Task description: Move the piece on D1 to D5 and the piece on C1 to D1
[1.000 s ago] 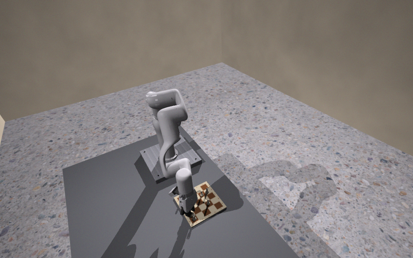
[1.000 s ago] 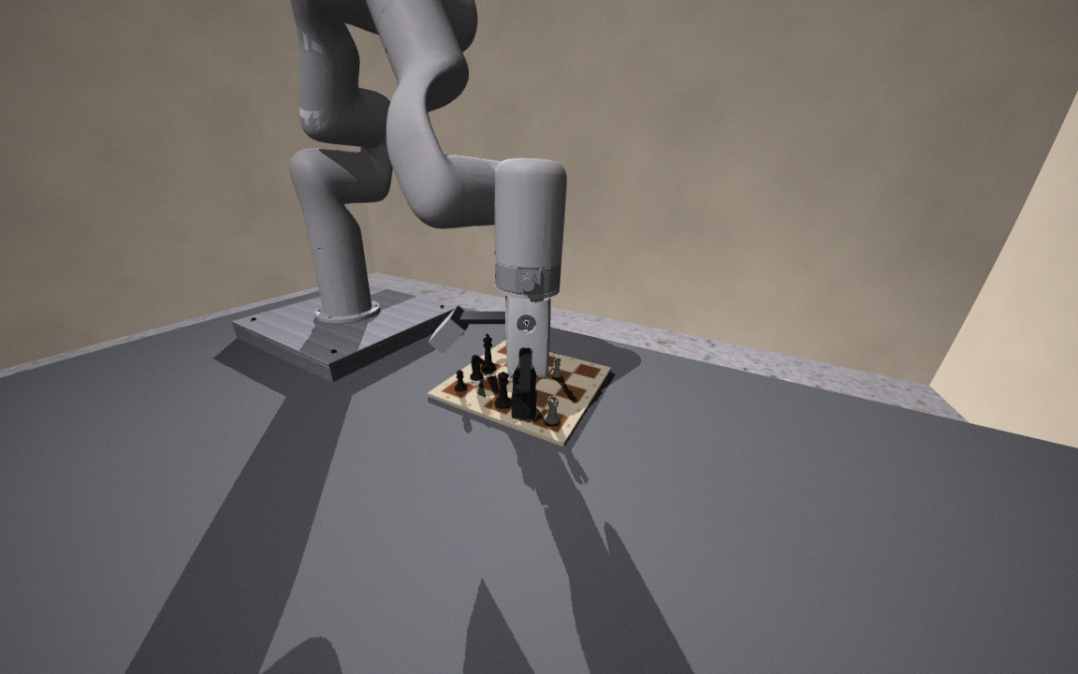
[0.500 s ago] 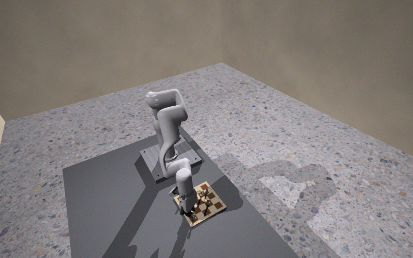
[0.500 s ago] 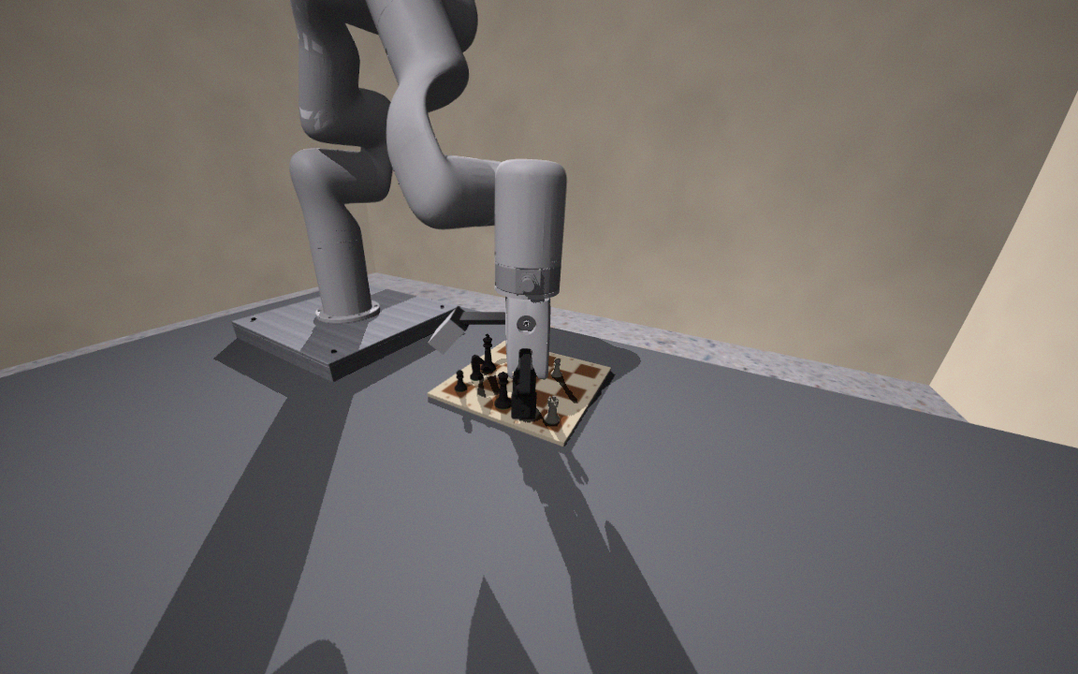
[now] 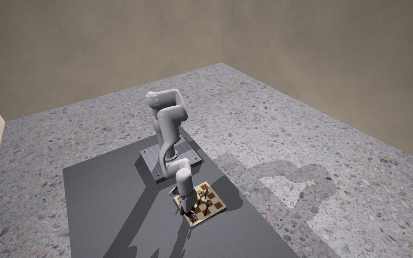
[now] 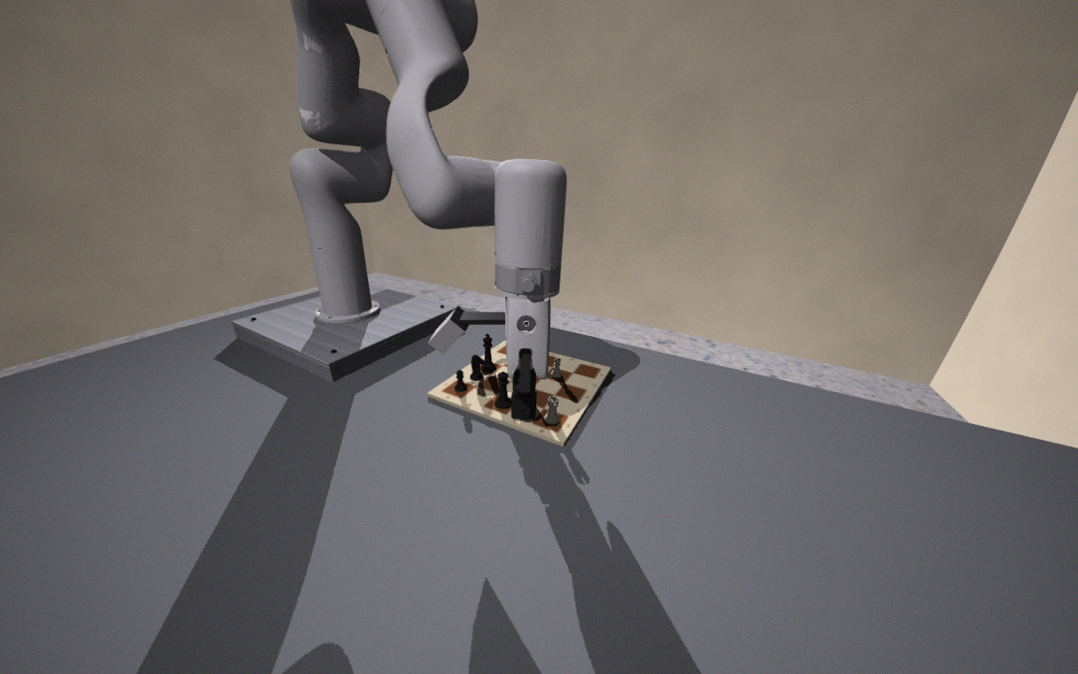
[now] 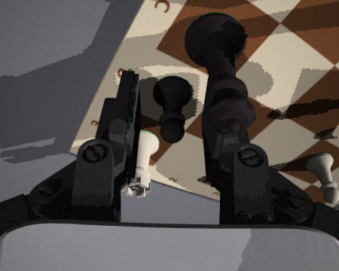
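Right now my hand is 4 cm short of the white piece, 1 cm to the right of it and 1 cm above it. Round my hand: chessboard (5 cm behind, 7 cm to the left, 3 cm below).
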